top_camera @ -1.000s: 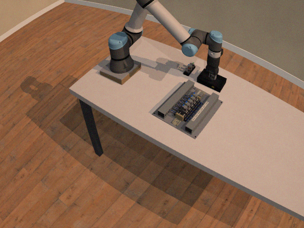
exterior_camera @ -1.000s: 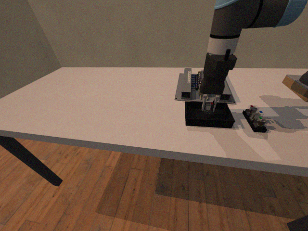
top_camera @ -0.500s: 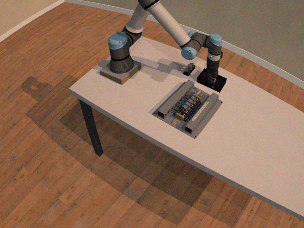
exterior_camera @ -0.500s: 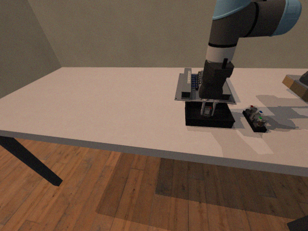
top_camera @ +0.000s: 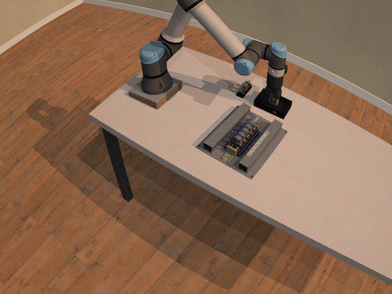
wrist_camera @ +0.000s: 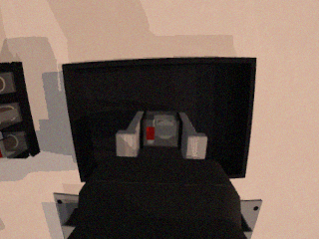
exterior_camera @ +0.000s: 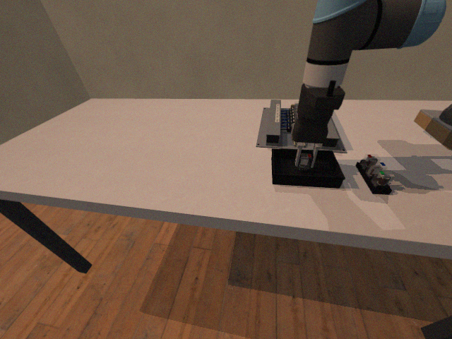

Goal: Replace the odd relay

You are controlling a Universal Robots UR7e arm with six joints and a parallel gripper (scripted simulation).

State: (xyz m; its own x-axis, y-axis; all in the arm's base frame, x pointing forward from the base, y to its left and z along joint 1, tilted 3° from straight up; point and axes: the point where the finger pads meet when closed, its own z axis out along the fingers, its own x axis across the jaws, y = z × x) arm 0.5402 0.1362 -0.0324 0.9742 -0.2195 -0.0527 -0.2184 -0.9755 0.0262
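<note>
The black tray lies 30 mm below my hand. The rest, counted from my hand: black spare holder (160 mm behind, 40 mm to the left, 30 mm below); then green-button relay (160 mm behind, 70 mm to the left, 10 mm below).
</note>
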